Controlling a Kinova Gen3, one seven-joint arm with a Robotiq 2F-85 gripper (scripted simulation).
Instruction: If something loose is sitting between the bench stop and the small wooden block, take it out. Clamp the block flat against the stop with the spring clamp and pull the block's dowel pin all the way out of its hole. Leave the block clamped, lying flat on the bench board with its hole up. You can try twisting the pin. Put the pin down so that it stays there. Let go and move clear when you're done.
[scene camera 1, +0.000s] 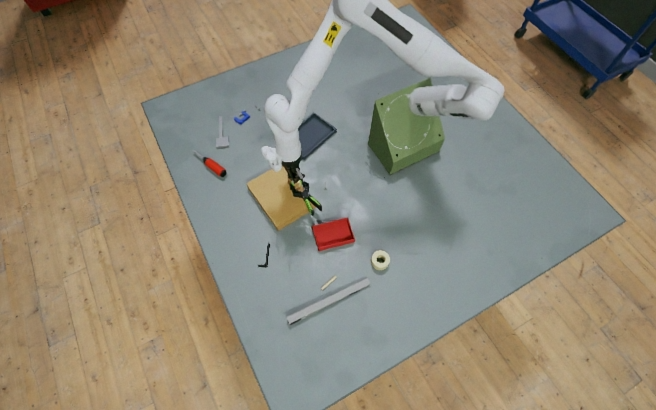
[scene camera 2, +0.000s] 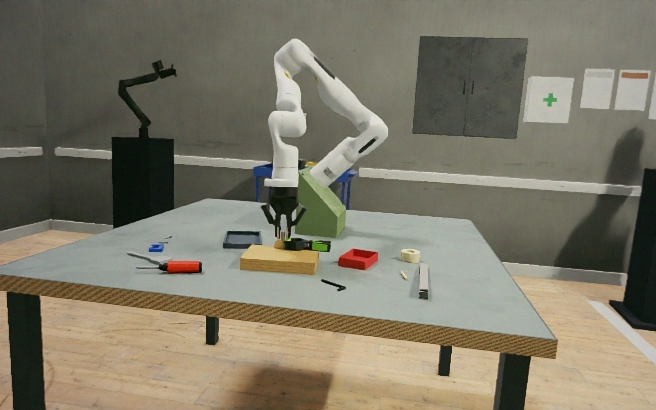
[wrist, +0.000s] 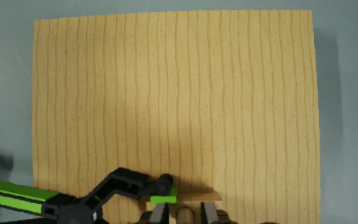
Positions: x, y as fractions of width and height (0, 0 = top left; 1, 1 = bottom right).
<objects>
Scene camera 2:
my gripper: 0.43, 0.58
wooden bench board: 0.41, 0.63
</objects>
